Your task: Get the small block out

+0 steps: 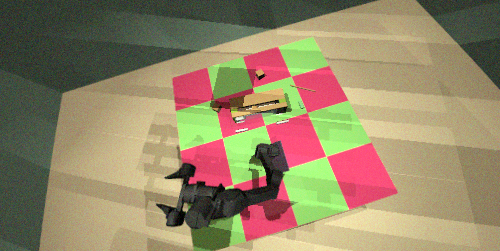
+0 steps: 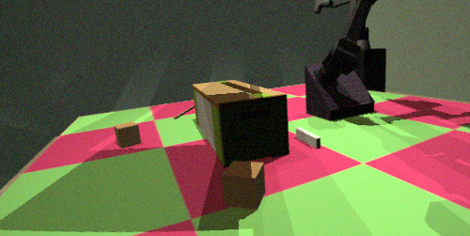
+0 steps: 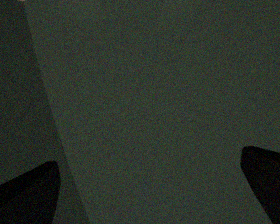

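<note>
Now: the small brown block 39 cm ahead of my gripper tip, 41 cm to the right of it and 48 cm below it. The rest, counted from my gripper tip: thin stick: 48 cm ahead, 81 cm to the right, 56 cm below; then box: 37 cm ahead, 43 cm to the right, 51 cm below.
</note>
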